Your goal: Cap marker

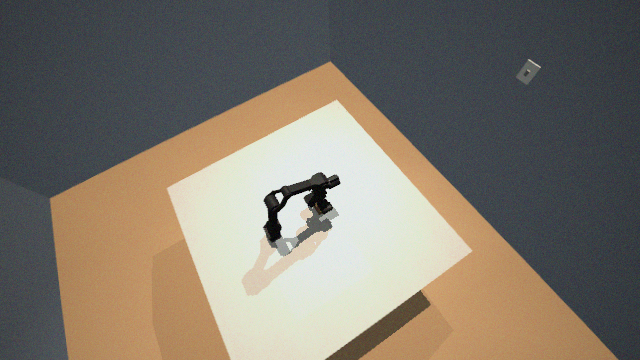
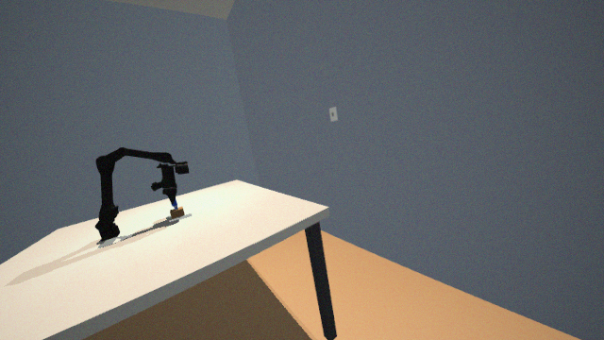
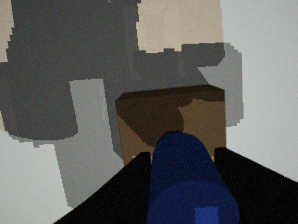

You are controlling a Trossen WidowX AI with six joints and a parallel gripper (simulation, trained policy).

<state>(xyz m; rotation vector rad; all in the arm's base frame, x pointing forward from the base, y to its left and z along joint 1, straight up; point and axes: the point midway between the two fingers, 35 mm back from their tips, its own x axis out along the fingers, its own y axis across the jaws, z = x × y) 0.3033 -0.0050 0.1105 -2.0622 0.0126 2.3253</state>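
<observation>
Now: gripper tip 60 mm above the brown holder block and 10 mm short of it. Also, from my gripper tip: blue cap (10 mm ahead, 10 mm above).
</observation>
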